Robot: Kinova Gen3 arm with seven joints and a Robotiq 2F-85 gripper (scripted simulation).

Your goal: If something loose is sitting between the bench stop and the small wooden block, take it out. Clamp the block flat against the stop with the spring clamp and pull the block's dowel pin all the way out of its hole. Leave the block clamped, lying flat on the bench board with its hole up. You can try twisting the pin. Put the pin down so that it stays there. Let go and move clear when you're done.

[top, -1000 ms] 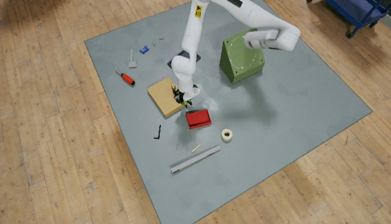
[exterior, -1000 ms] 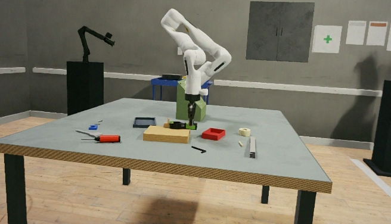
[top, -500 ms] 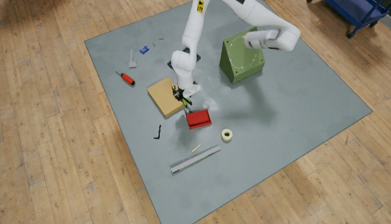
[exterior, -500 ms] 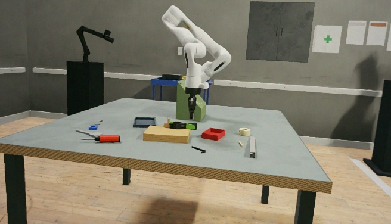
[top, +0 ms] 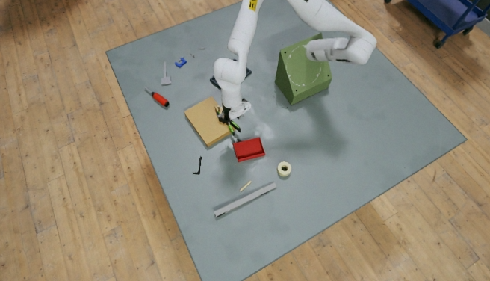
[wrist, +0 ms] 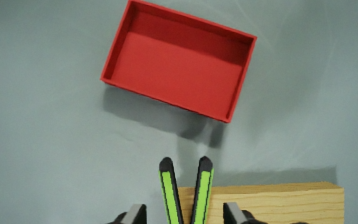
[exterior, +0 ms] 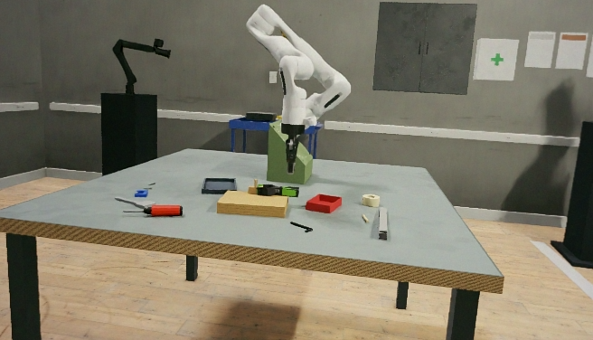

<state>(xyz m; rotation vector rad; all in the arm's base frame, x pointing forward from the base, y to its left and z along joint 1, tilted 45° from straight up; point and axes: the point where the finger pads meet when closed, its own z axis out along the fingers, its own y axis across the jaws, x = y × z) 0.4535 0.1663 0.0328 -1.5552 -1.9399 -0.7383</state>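
The dowel pin is 20 mm ahead of my hand, 110 mm to the right of it and 70 mm below it. Round my hand: small wooden block: 20 mm ahead, 110 mm to the right, 80 mm below; then bench board: 80 mm ahead, 90 mm to the right, 100 mm below; then red tray: 20 mm behind, 110 mm to the left, 120 mm below.
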